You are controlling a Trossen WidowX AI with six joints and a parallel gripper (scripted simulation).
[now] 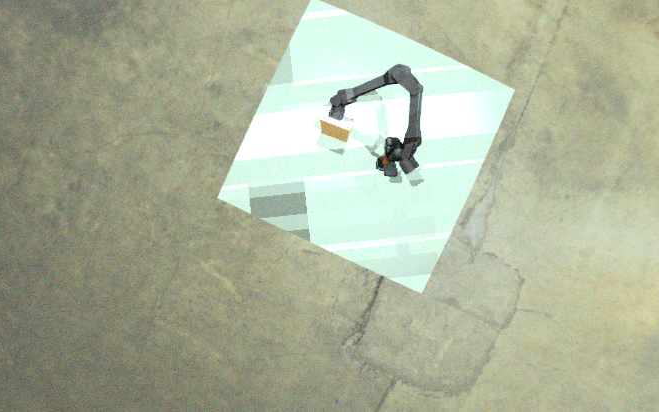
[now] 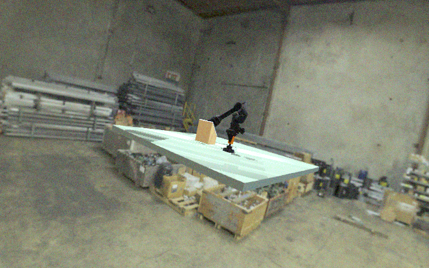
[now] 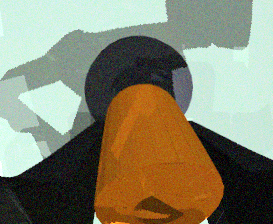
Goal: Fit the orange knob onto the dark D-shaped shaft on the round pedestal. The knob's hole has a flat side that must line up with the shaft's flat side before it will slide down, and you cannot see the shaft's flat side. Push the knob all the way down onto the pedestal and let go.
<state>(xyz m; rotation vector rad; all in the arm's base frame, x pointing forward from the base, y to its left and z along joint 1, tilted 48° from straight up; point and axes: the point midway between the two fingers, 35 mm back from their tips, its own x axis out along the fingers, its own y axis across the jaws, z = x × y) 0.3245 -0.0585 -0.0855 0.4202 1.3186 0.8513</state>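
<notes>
Now: gripper tip 2 cm below the orange knob. Round my gripper tip: round pedestal (4 cm below).
</notes>
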